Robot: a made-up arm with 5 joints.
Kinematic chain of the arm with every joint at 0, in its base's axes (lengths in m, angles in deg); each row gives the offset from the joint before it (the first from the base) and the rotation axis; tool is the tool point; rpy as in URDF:
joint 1: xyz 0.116 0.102 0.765 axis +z
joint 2: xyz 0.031 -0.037 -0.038 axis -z
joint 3: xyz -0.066 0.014 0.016 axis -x
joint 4: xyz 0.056 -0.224 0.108 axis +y
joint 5: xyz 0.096 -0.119 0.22 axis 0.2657 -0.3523 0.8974
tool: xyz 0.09 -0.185 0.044 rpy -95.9 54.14 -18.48
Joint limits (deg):
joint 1: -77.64..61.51
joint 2: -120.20..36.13
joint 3: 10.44..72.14
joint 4: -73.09..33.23
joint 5: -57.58..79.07
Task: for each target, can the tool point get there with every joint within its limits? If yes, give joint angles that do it. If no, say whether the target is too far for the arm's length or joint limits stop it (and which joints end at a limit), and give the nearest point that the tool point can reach.
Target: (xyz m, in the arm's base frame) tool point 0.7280 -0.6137 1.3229
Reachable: no: too far | nearest point 0.4885 -0.3336 1.1389 | short by 0.412 m
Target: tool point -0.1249 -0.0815 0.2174
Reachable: no: joint limits stop it (at a limit: joint 2, joint 3, joint 4) | nearest point -0.3215 -0.2313 1.0020 | short by 0.823 m
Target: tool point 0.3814 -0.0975 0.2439
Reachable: no: joint limits stop it (at a limit: joint 1, joint 3, joint 4) | nearest point 0.5330 -0.1804 1.0012 | short by 0.777 m
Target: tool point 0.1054 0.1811 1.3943
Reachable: yes | joints -35.39 -63.56 51.21 -36.75 43.58
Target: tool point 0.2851 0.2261 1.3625
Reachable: yes | joints 15.54 -40.98 42.65 -12.28 41.21
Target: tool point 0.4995 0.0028 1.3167
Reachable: yes | joints 42.28 -18.20 20.55 -16.95 -2.36
